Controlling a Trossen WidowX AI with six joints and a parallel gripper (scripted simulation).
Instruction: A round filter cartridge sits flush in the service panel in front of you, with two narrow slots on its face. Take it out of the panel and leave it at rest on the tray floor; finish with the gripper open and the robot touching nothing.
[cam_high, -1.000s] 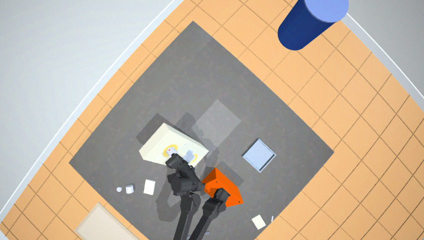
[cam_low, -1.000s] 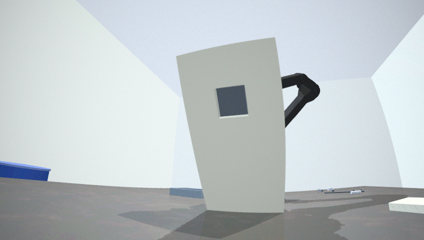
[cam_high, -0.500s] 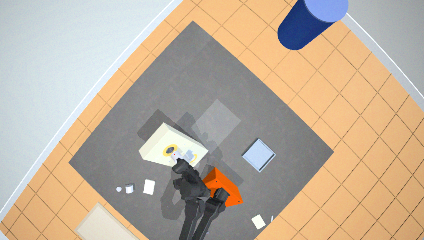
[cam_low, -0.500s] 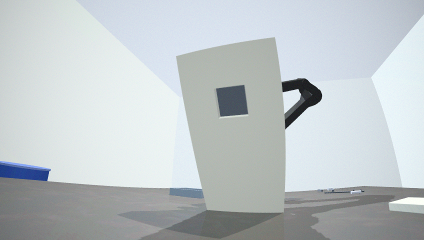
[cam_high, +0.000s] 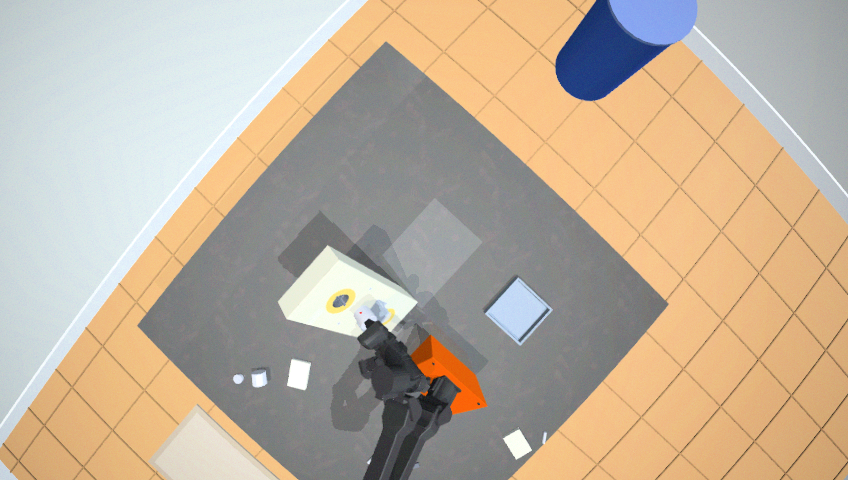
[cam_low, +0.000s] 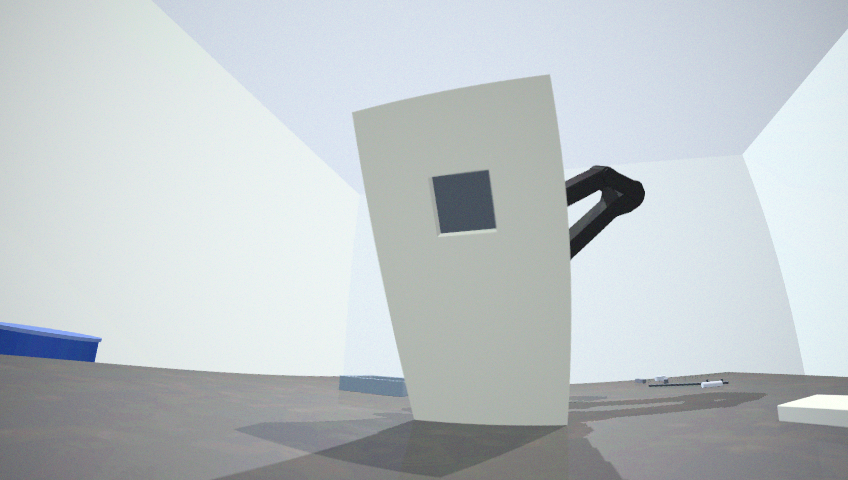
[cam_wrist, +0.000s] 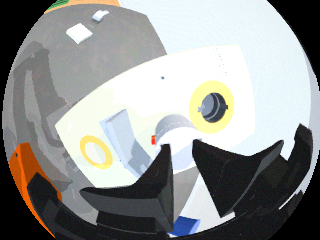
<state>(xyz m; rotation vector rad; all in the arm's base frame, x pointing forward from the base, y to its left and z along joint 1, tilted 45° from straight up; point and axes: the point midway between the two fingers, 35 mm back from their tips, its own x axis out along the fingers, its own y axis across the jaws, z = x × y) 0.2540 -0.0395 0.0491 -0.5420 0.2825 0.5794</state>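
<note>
Now: the round filter cartridge 10 mm ahead of my gripper tip and 10 mm below it. Round my gripper tip: cream service panel: 50 mm ahead, 60 mm below.
</note>
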